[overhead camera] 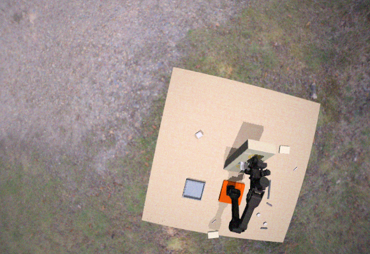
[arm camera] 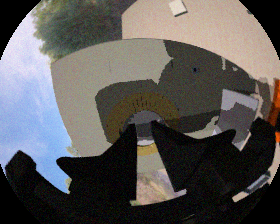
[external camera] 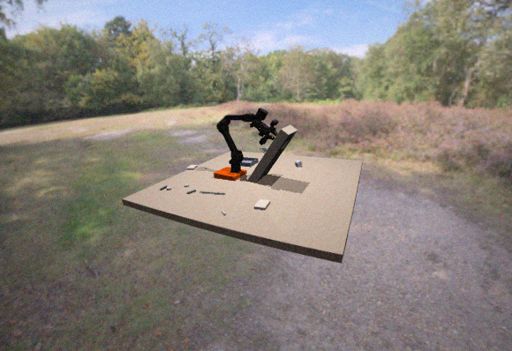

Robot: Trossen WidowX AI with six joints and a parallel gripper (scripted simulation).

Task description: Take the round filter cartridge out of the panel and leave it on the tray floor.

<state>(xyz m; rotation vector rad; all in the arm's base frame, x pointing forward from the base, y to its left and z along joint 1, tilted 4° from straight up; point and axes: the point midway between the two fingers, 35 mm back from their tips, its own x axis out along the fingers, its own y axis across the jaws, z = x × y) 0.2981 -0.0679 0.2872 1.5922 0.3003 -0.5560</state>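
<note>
The round filter cartridge is 10 mm below my gripper tip and 10 mm ahead of it. From my gripper tip the other things lie so: grey-blue square tray: 360 mm behind, 350 mm to the left, 270 mm below.
</note>
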